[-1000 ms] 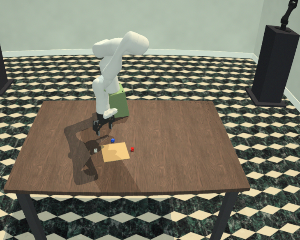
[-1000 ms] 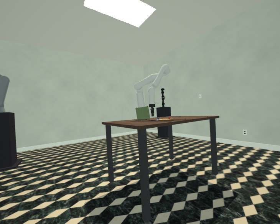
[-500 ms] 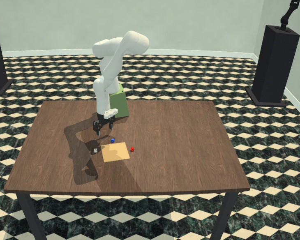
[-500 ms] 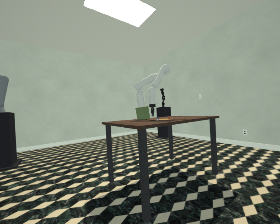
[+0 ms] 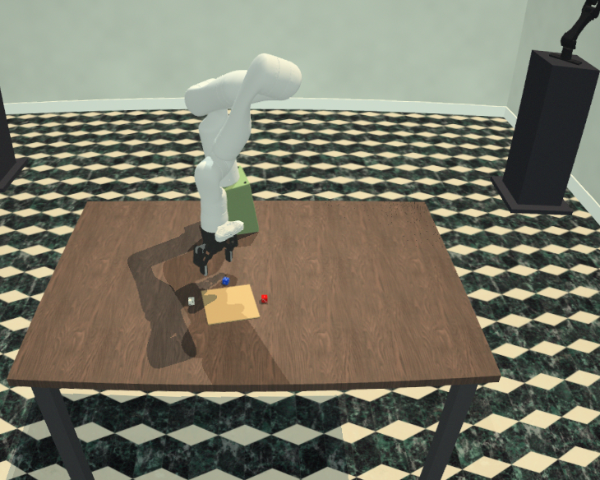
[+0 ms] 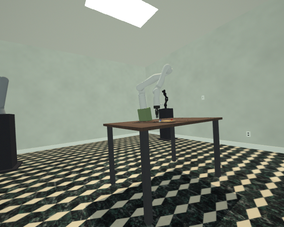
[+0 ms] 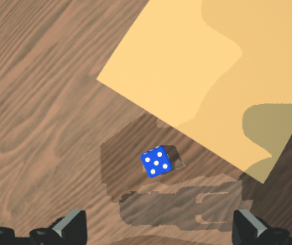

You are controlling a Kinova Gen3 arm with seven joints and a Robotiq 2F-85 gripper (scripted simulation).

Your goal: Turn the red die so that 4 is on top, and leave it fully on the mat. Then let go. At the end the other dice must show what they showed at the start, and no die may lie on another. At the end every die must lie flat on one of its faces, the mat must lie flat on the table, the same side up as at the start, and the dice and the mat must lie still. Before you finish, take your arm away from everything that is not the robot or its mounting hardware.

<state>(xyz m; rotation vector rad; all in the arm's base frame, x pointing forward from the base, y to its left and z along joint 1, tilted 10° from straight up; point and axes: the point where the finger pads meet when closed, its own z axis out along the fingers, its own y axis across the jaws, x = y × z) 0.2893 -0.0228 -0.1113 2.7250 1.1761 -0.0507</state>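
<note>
My hand is 4 cm above the blue die, 3 cm to the right of it and 2 cm short of it. The rest, counted from my hand: mat (12 cm ahead, 5 cm to the left, 4 cm below); white die (11 cm ahead, 6 cm to the right, 4 cm below); red die (14 cm to the left, 10 cm ahead, 4 cm below).
</note>
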